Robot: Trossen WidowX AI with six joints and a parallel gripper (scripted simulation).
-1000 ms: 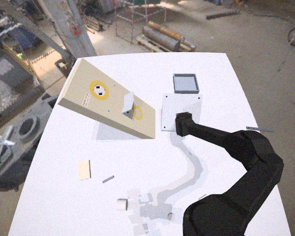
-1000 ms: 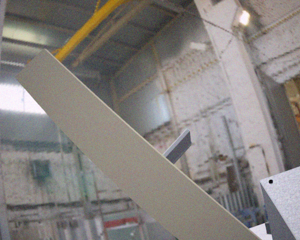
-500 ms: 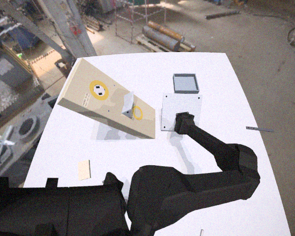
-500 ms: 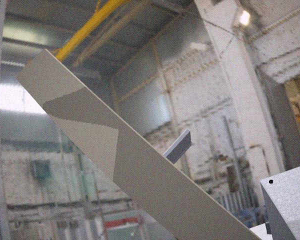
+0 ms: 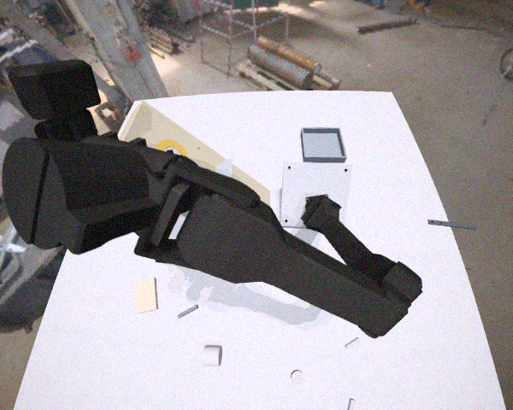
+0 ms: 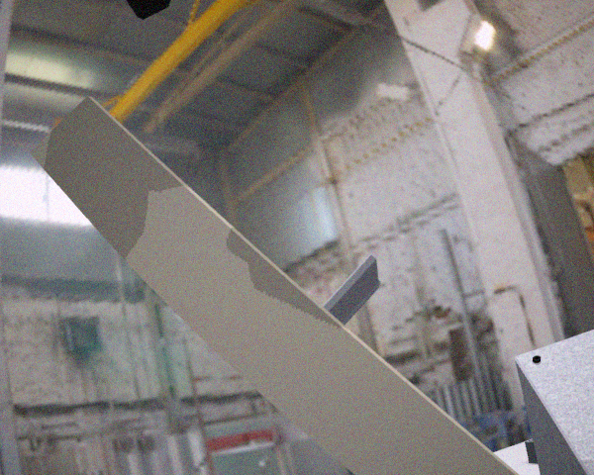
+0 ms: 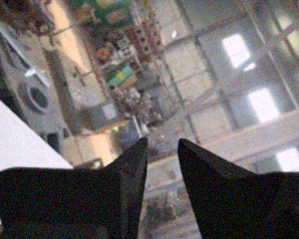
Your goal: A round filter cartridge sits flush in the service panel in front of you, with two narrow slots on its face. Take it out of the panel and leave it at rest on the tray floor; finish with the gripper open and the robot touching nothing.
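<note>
My gripper tip is now 70 mm past the round white filter cartridge, 120 mm to the left of it and 180 mm above it. Also, from my gripper tip: beige card (100 mm ahead, 130 mm to the left, 460 mm below); grey tray (510 mm behind, 360 mm to the right, 450 mm below); grey bracket (170 mm behind, 110 mm to the right, 270 mm below).
</note>
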